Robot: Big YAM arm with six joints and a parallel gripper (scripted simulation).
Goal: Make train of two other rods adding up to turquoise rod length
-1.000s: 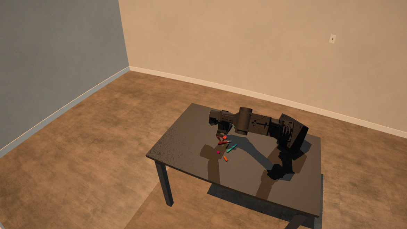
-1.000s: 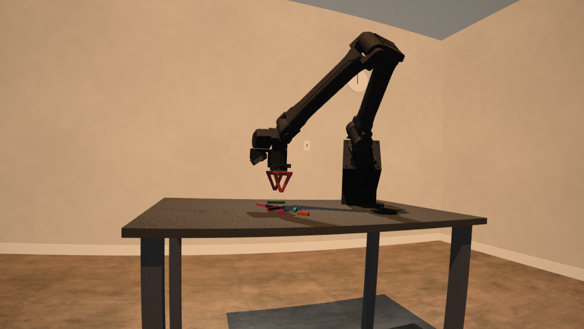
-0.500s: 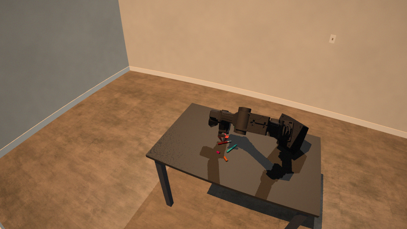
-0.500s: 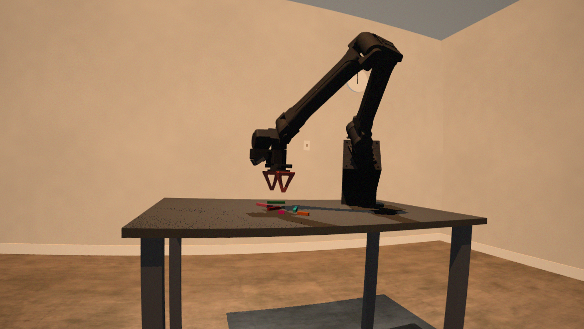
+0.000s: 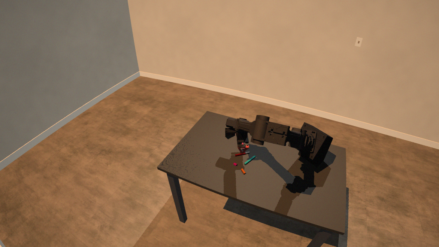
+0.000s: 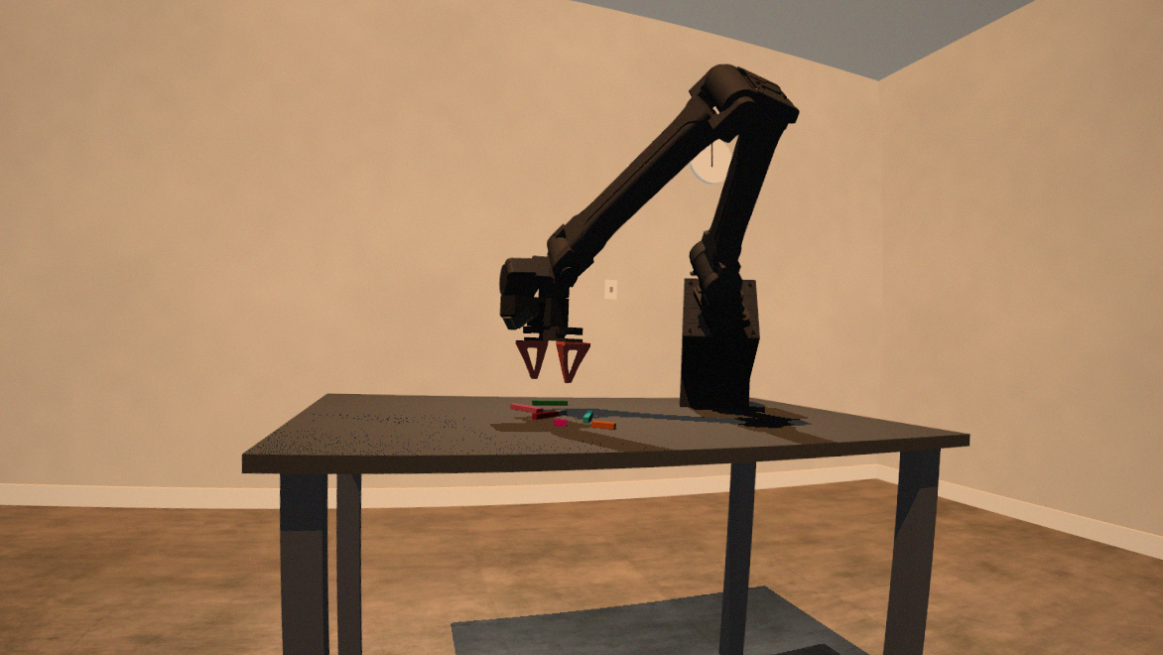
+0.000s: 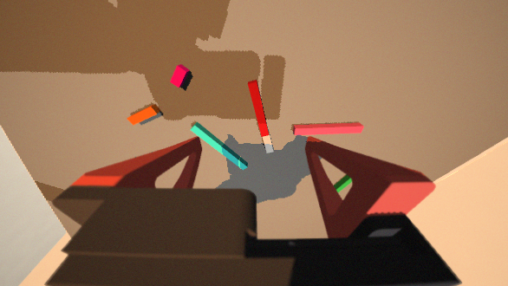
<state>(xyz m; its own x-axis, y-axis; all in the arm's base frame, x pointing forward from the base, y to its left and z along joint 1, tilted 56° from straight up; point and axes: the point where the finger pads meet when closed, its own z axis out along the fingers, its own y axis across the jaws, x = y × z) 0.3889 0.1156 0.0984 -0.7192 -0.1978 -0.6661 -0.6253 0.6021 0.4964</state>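
Right now my hand is 7 cm above the red rod and 1 cm short of it. Round my hand: grey rod: 7 cm below, 5 cm to the right, 2 cm behind; then turquoise rod: 7 cm below, 7 cm behind; then magenta rod: 9 cm to the left, 7 cm below, 2 cm behind.
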